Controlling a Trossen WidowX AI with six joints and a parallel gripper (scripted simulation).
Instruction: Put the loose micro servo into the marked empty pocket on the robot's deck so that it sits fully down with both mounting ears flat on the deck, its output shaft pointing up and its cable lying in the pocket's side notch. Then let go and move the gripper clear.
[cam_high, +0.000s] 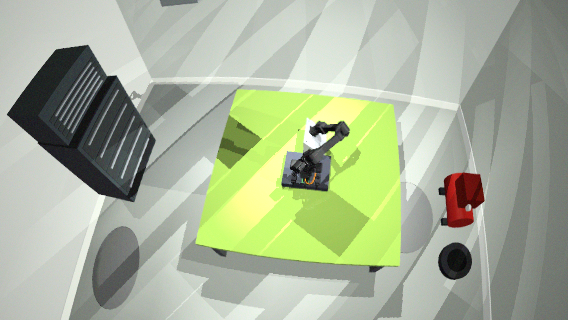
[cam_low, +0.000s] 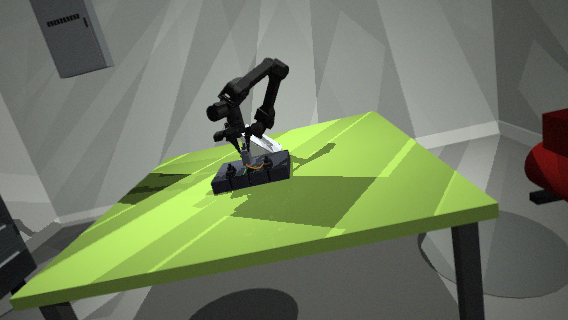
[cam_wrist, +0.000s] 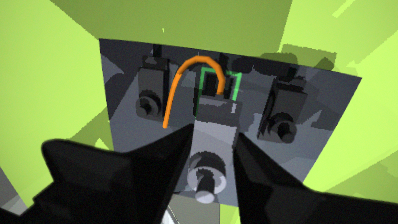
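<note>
The dark robot deck lies 11 cm behind my gripper tip and 10 cm below it.
</note>
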